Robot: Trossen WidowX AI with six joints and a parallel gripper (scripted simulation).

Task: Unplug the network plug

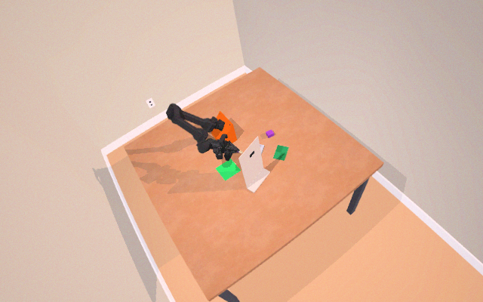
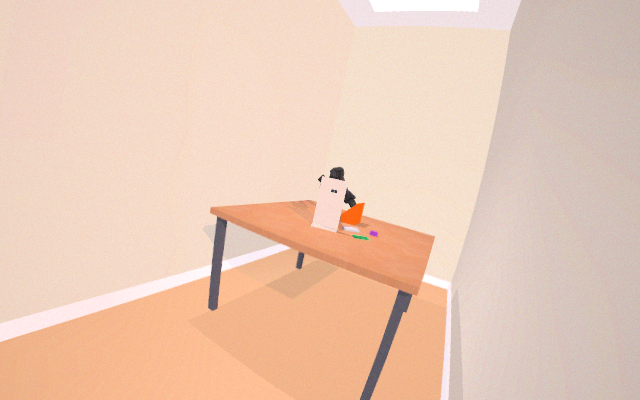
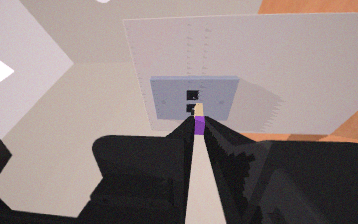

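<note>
Now: gripper tip 25 cm above the bright green marked square, 11 cm past it and 5 cm to the left of it. Also, from my gripper tip: purple cube: 33 cm to the left, 23 cm below, 10 cm behind; network plug: right at my gripper tip; upright panel: 10 cm below, 7 cm ahead, 3 cm to the left.
</note>
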